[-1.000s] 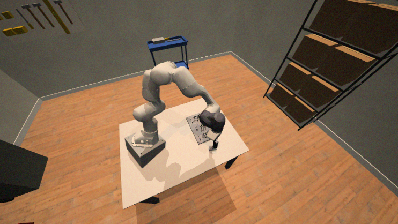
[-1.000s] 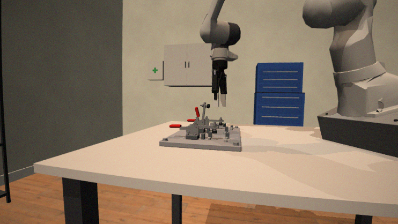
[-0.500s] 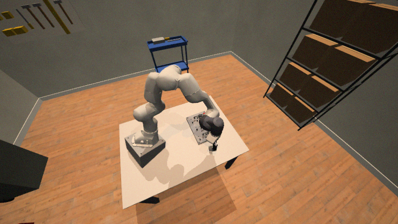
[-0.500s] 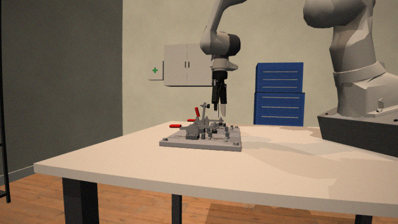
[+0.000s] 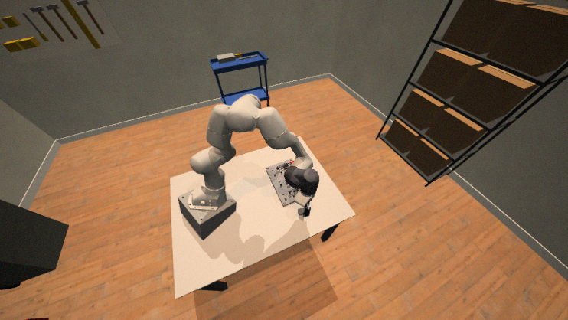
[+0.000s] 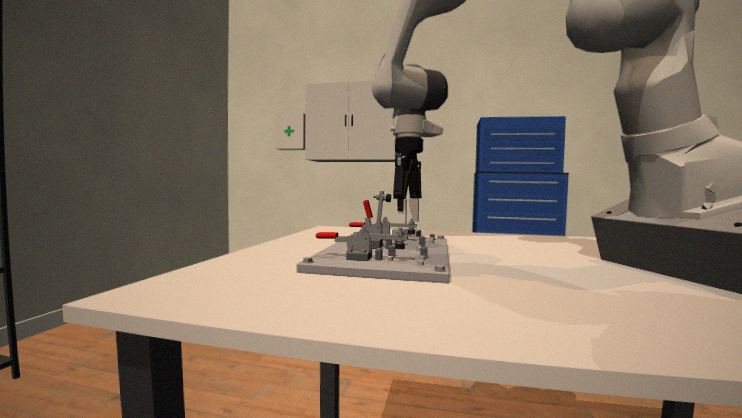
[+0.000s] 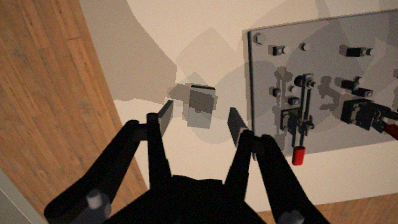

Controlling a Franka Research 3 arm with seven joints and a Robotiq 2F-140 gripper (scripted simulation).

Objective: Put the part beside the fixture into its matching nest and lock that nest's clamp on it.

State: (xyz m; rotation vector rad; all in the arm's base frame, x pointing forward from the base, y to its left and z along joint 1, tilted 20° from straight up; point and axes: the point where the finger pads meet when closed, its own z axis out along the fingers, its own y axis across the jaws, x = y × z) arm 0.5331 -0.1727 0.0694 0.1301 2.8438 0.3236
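My hand is 50 mm above the grey block part. From my hand the other things lie so: grey fixture plate 260 mm to the left, 60 mm below, 40 mm behind.
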